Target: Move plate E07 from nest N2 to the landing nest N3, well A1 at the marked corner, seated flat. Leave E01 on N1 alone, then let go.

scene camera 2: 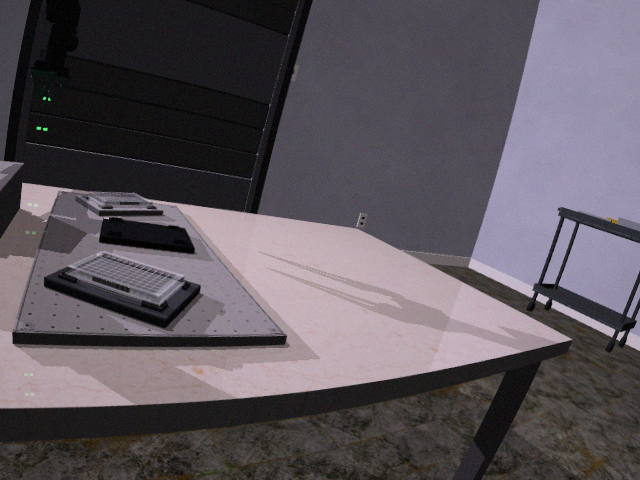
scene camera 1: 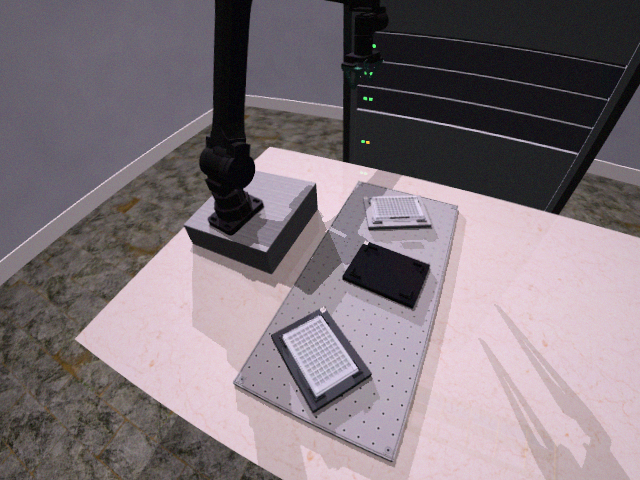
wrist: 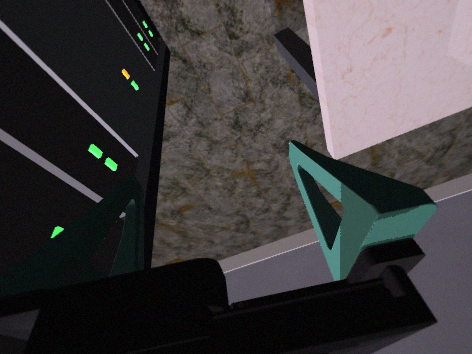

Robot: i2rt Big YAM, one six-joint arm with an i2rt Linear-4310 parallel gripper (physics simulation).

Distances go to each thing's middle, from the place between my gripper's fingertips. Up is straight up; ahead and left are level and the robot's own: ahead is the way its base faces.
Labels:
Right now the black nest (scene camera 1: 397,277) is 35 cm ahead of my hand, 50 cm to the right of it and 19 cm below it.

